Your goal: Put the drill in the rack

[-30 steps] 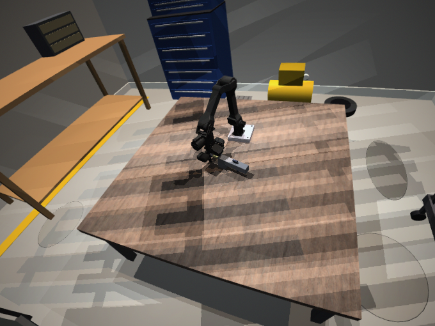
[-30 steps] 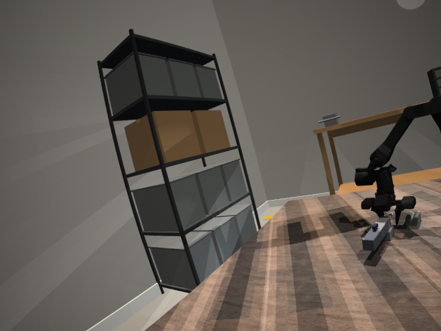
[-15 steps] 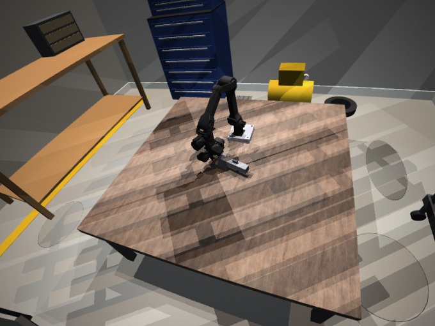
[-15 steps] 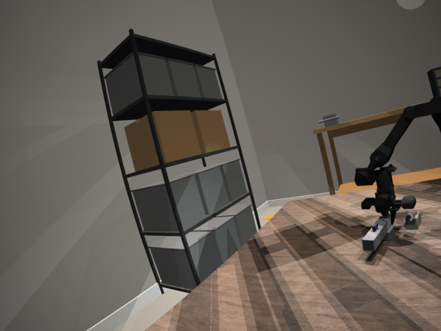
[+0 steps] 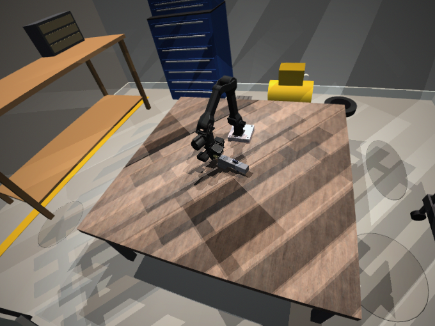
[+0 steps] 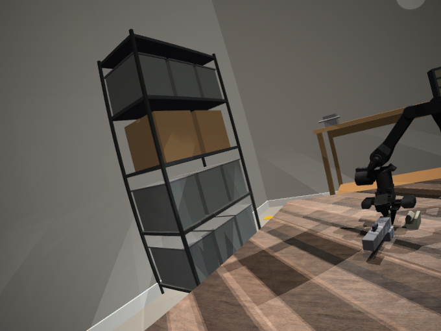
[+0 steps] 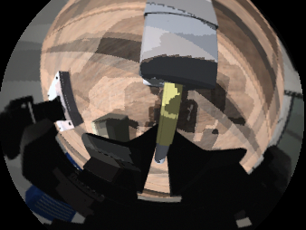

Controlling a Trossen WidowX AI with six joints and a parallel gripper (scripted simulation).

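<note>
The drill is 4 cm to the left of my gripper tip, 3 cm above it and 1 cm ahead of it. The rest, counted from my gripper tip: small rack (8 cm behind, 2 cm to the right, 1 cm above); then grey housing block (14 cm to the left, 3 cm above, 2 cm ahead); then dark key (16 cm to the left, 4 cm above, 2 cm ahead).
</note>
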